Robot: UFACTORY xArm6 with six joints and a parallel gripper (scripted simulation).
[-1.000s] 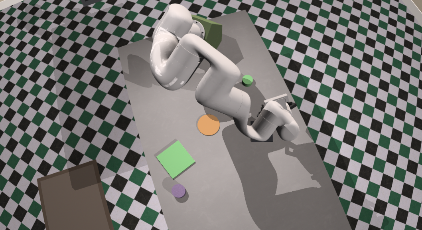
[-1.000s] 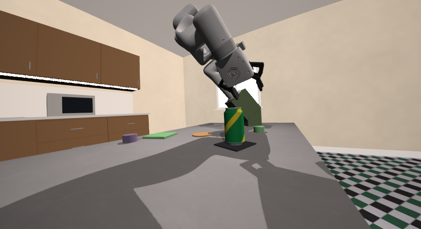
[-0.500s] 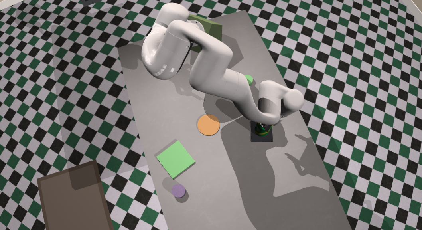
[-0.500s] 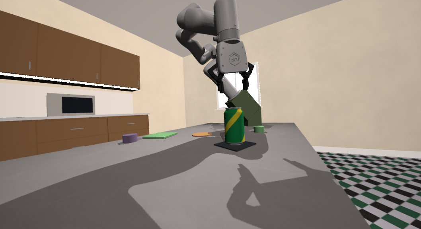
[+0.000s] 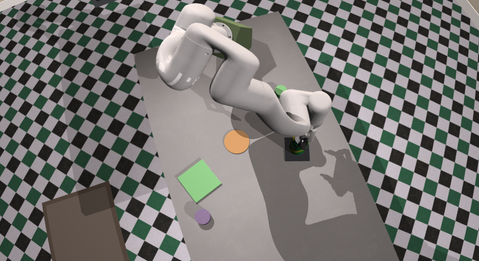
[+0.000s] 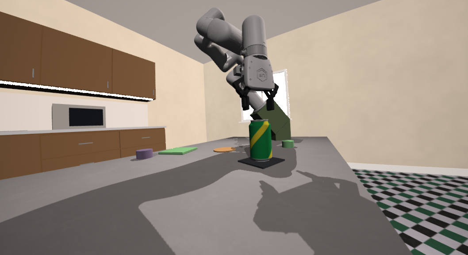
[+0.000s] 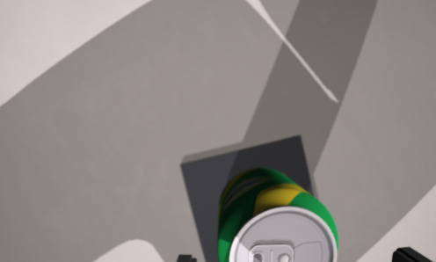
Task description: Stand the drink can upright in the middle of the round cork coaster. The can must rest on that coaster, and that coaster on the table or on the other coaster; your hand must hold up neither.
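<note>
My hand is 100 mm above the drink can. The rest, counted from my hand: dark square coaster: 170 mm below; then round cork coaster: 200 mm to the right, 170 mm below, 160 mm behind; then small green puck: 250 mm behind, 160 mm below, 90 mm to the left.
</note>
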